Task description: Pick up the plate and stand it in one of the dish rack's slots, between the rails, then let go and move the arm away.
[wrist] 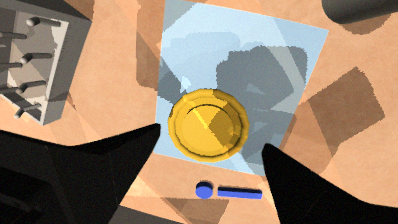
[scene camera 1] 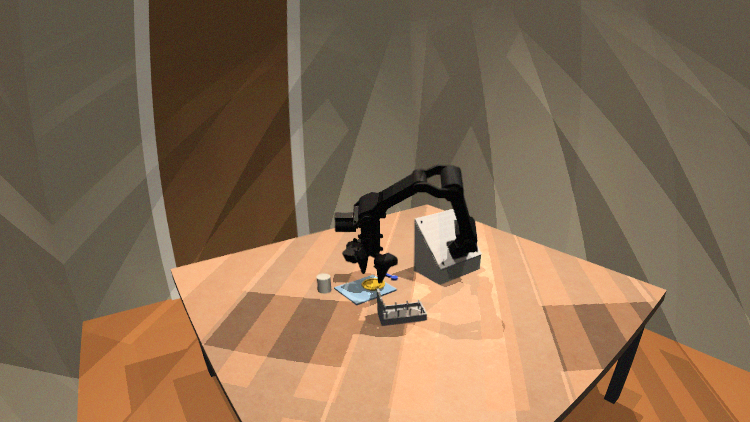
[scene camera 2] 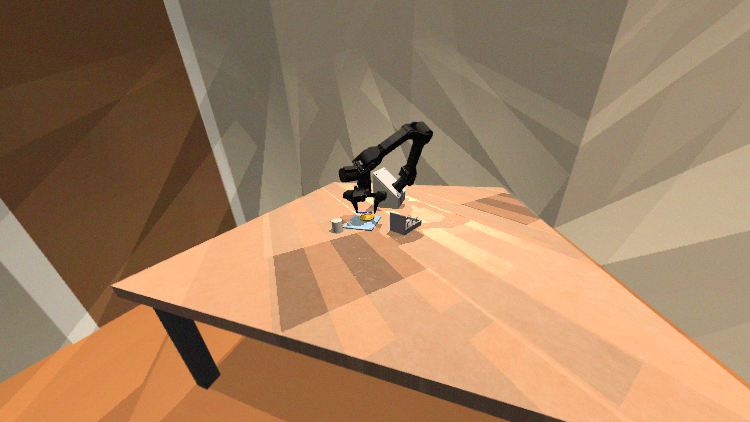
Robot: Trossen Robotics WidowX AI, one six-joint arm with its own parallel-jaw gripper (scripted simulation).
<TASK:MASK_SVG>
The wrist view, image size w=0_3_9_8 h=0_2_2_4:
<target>my gripper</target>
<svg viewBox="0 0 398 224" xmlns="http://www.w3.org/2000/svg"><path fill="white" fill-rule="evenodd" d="M265 143L262 150L262 163L280 224L398 224L398 207L375 205L357 199L357 197L352 196L337 185L335 186L330 181L319 176L316 172L311 171L304 164L300 164L274 145ZM161 125L154 123L123 134L120 133L74 146L60 145L0 129L0 224L109 224L124 196L154 151L160 137Z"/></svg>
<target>yellow plate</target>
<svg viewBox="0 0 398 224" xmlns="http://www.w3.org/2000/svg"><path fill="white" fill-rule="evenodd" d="M184 94L172 106L167 120L168 133L174 146L186 157L198 162L207 163L228 159L240 152L247 140L250 125L246 109L234 96L219 89L197 89Z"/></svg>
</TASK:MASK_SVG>
